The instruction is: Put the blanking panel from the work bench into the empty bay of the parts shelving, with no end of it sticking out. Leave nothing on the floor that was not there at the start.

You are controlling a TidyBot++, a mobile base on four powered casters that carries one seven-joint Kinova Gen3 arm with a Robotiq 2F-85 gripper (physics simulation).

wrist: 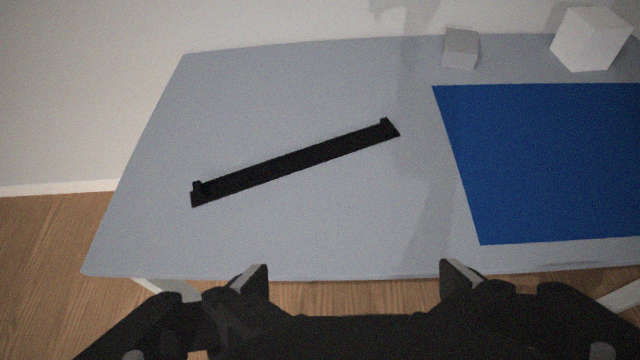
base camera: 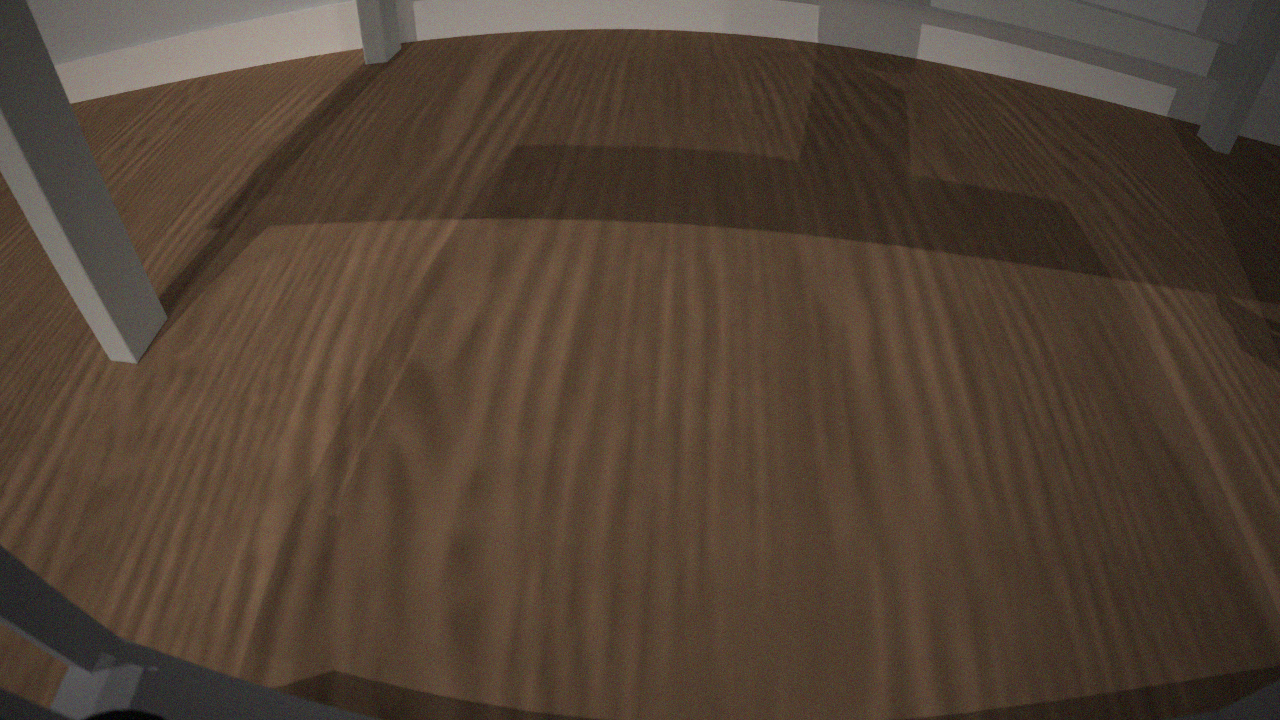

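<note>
The blanking panel is a long, thin black strip with a small raised block at each end. It lies slantwise on the left part of the grey work bench in the wrist view, its right end farther back. My gripper is open and empty; its fingertips show over the bench's front edge, on the near side of the panel and apart from it. The parts shelving with the empty bay cannot be made out in either view.
A blue mat lies on the bench right of the panel. A small grey block and a larger white box stand behind it near the wall. In the base camera view, a bench leg stands on the wooden floor at left.
</note>
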